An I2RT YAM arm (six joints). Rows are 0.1 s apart.
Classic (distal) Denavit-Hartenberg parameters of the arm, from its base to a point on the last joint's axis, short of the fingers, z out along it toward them. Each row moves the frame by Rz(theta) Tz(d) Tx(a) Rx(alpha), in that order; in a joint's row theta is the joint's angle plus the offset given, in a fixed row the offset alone. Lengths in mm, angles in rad.
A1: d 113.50  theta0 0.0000  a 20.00  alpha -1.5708
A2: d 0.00  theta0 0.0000  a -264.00  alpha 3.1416
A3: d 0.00  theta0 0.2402  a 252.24  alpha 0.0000
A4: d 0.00  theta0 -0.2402  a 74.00  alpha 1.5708
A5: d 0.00  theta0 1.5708  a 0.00  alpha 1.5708
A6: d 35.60  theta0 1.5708  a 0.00  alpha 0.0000
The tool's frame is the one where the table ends.
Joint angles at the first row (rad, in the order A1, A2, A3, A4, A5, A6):
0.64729 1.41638 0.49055 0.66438 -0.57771 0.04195
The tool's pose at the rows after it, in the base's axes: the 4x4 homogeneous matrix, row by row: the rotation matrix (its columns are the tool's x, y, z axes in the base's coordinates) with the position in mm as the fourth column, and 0 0 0 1 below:
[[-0.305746 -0.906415 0.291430 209.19], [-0.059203 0.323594 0.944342 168.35], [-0.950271 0.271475 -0.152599 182.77], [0 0 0 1]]
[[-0.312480 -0.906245 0.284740 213.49], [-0.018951 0.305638 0.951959 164.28], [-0.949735 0.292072 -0.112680 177.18], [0 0 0 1]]
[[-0.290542 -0.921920 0.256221 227.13], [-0.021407 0.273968 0.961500 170.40], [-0.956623 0.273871 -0.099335 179.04], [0 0 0 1]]
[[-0.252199 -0.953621 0.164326 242.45], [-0.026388 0.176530 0.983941 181.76], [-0.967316 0.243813 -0.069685 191.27], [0 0 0 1]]
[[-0.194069 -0.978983 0.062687 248.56], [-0.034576 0.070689 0.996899 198.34], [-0.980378 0.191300 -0.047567 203.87], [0 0 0 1]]
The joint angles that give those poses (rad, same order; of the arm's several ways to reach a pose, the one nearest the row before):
0.59559 1.43184 0.43920 0.79723 -0.66653 0.15650
0.57017 1.48032 0.42093 0.91095 -0.70454 0.20179
0.55833 1.54057 0.47830 0.92641 -0.74744 0.18617
0.55512 1.58616 0.57411 0.90657 -0.84744 0.16771
0.58415 1.61430 0.65655 0.87890 -0.92236 0.12981

